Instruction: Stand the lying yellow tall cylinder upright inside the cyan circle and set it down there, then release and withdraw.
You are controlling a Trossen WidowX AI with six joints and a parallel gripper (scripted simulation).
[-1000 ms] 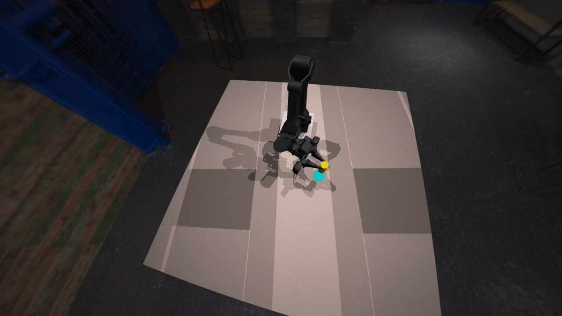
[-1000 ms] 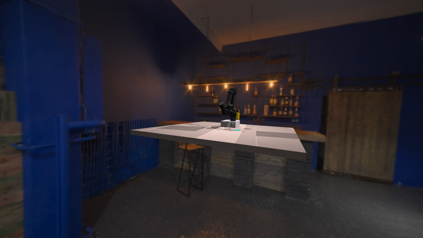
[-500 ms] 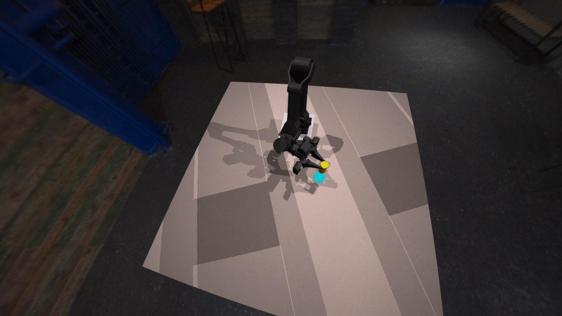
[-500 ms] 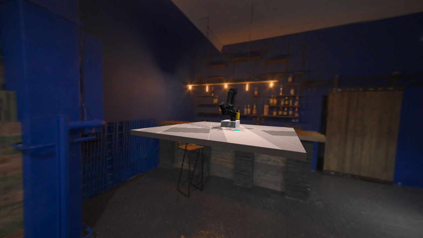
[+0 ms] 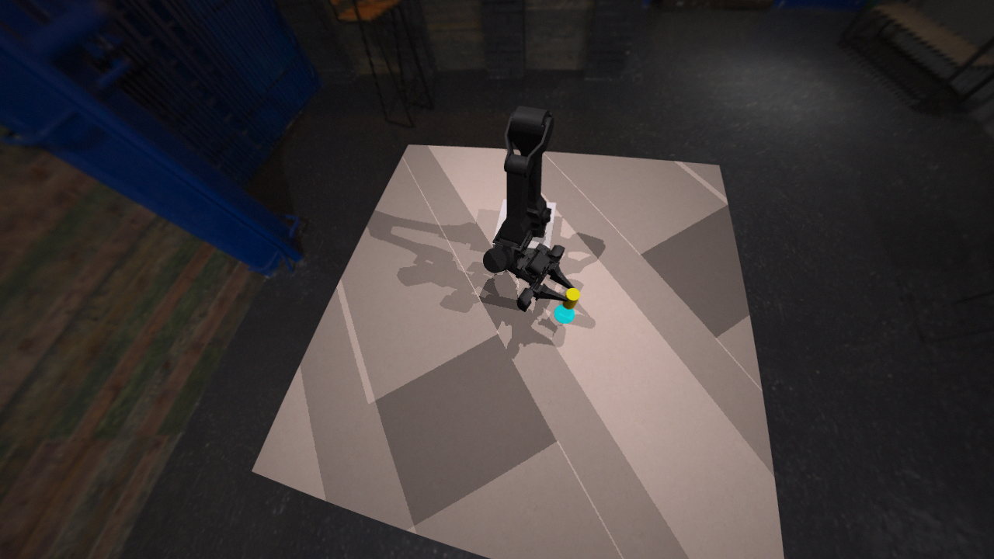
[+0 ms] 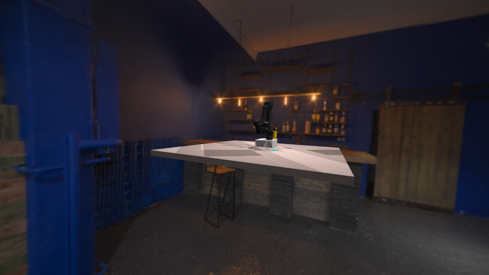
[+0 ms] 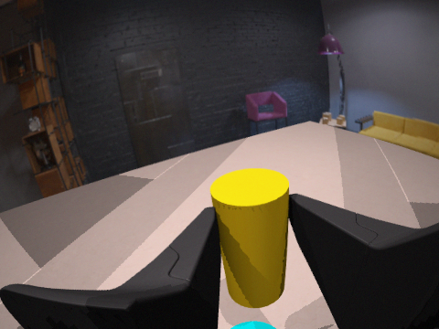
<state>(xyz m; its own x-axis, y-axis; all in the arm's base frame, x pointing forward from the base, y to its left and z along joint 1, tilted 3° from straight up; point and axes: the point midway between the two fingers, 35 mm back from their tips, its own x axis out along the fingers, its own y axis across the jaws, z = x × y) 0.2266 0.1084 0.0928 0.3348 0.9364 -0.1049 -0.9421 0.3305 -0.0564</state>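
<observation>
Now: the cyan circle 16 cm below my gripper tip. Also, from my gripper tip: yellow tall cylinder: 2 cm below.
</observation>
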